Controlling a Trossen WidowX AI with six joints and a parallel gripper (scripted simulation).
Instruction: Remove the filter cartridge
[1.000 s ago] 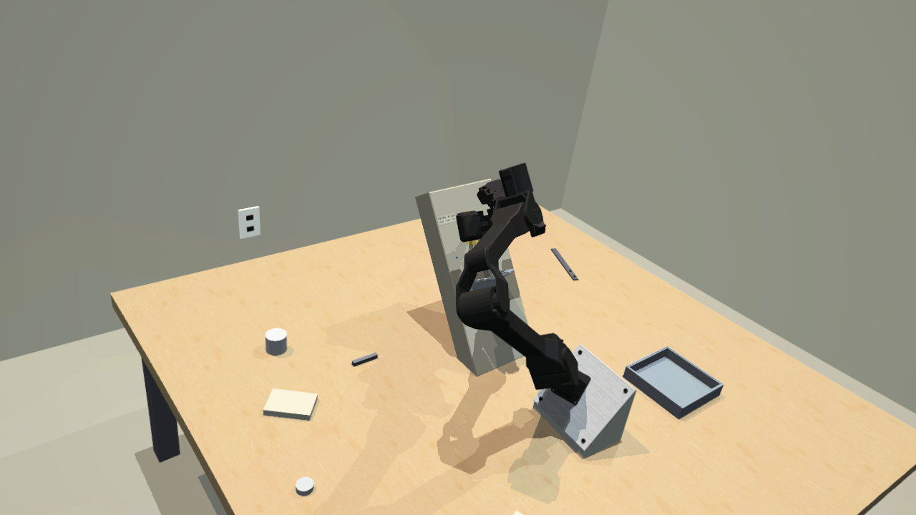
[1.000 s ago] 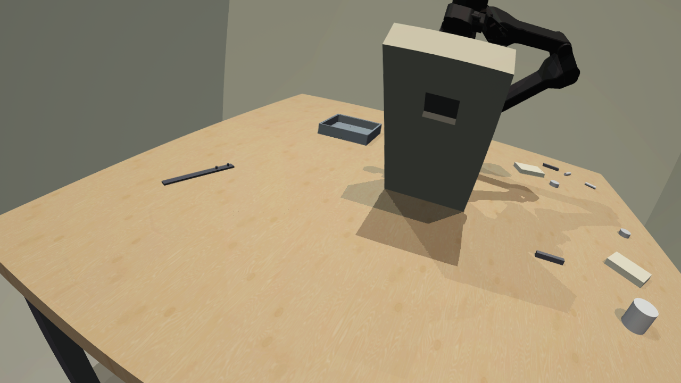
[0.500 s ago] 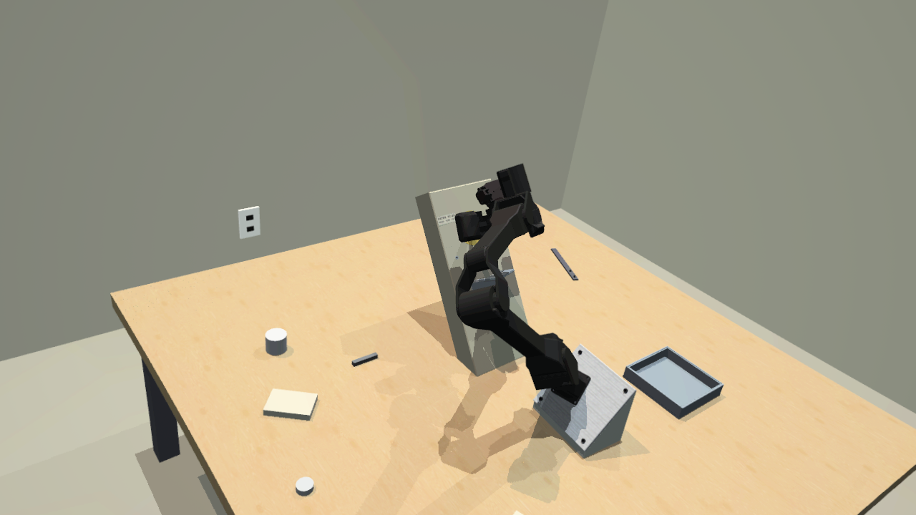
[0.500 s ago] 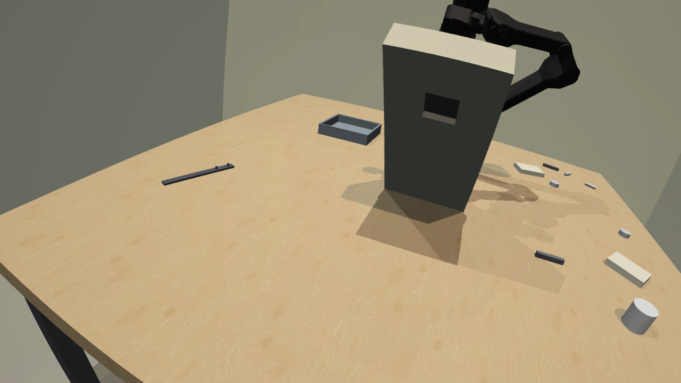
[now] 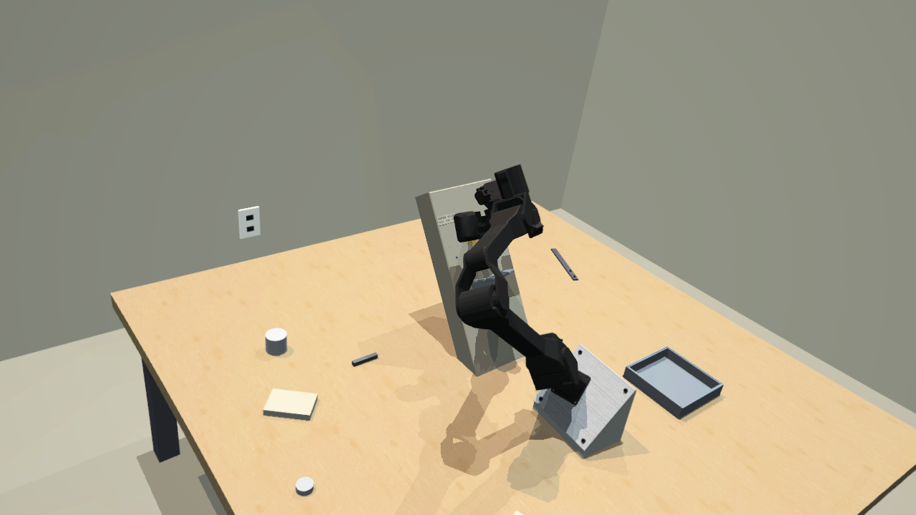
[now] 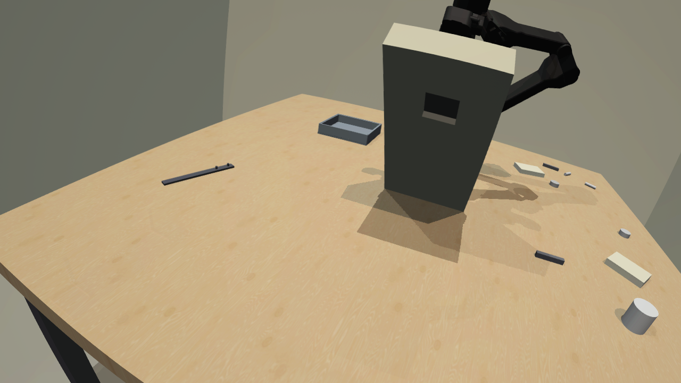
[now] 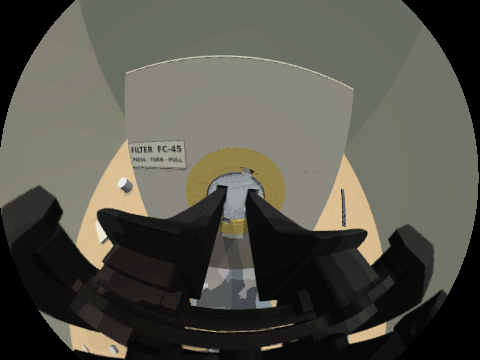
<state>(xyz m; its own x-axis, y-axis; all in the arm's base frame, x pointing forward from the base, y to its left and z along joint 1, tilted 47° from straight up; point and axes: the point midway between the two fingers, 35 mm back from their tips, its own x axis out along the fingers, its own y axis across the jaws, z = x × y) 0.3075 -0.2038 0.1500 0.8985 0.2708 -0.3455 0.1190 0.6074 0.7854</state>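
The round grey filter cartridge is 10 mm ahead of my gripper tip and 10 mm below it. The rest, counted from my gripper tip: grey tray 460 mm behind, 240 mm to the right, 250 mm below; then grey service panel 40 mm behind, 80 mm below.
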